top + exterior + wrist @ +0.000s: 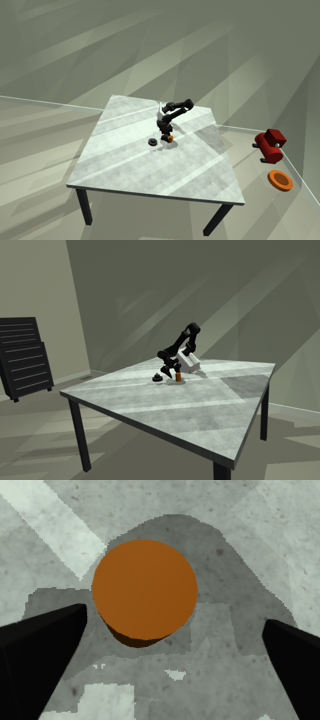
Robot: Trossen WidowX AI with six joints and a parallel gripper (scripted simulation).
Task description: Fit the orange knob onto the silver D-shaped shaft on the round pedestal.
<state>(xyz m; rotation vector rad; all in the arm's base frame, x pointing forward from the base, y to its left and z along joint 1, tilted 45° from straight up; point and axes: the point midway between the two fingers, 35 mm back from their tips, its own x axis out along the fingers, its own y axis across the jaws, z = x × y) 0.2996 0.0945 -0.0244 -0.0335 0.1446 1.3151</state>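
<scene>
My gripper tip is 20 mm past the orange knob, 10 mm to the right of it and 10 mm below it. Round my gripper tip: pedestal: 160 mm to the right, 30 mm ahead.
</scene>
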